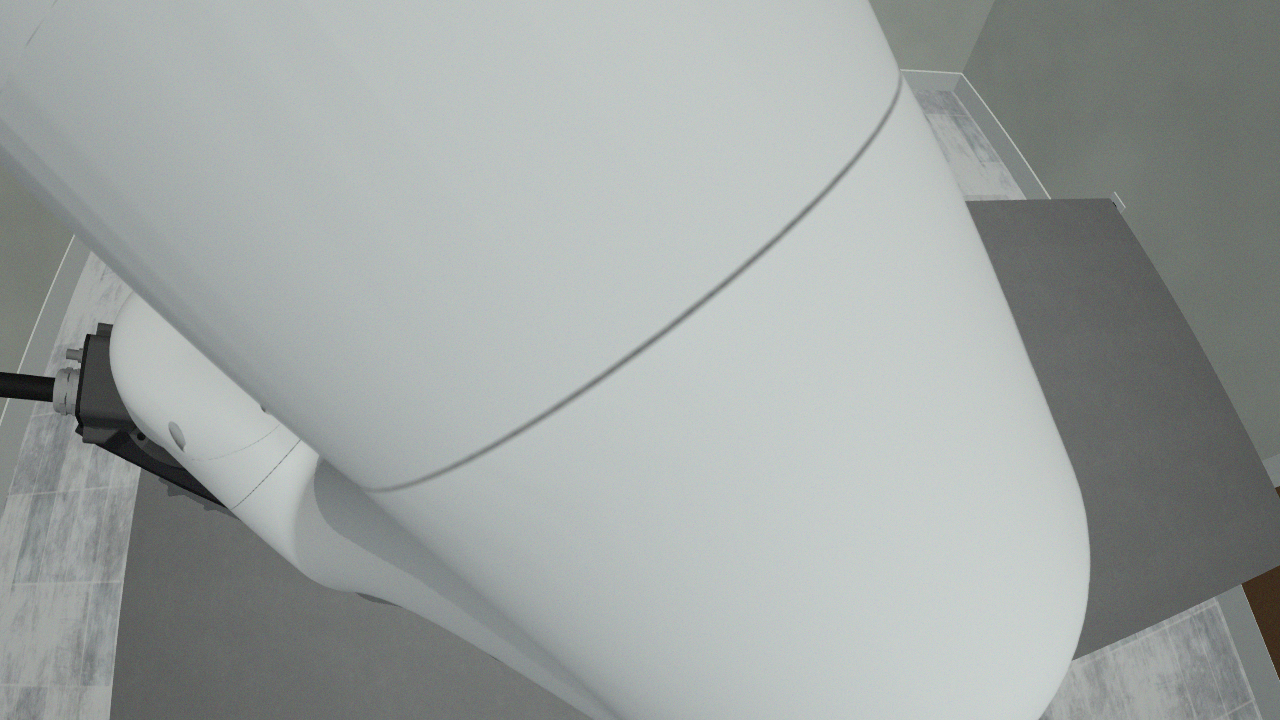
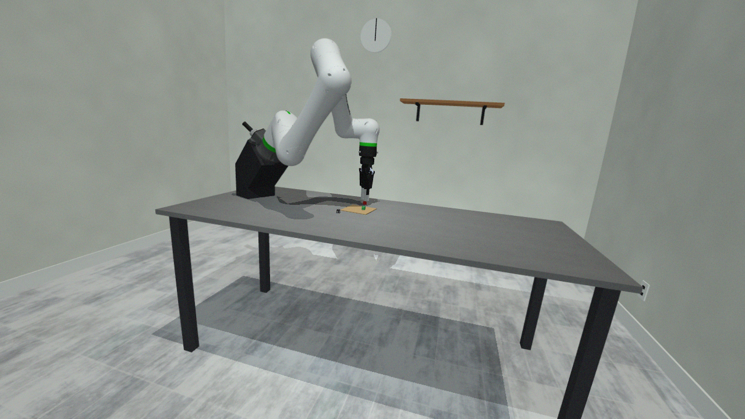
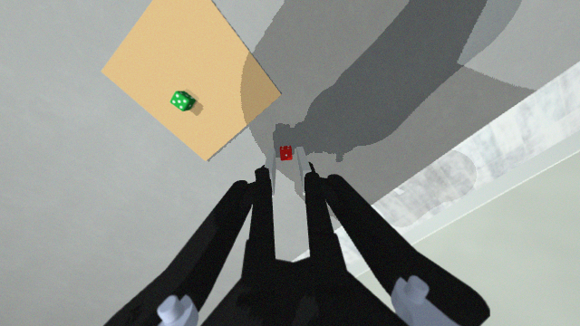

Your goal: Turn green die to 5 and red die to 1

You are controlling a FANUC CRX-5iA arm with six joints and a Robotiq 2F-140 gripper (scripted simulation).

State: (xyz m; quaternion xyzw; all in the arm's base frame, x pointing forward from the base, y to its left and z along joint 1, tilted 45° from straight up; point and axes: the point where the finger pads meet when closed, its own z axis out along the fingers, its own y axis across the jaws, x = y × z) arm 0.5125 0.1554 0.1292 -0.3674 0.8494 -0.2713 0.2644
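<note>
The red die lies 5 cm below my hand. Round my hand: green die (2 cm ahead, 14 cm to the right, 4 cm below); tan mat (1 cm behind, 13 cm to the right, 5 cm below); black die (9 cm behind, 23 cm to the right, 5 cm below).
</note>
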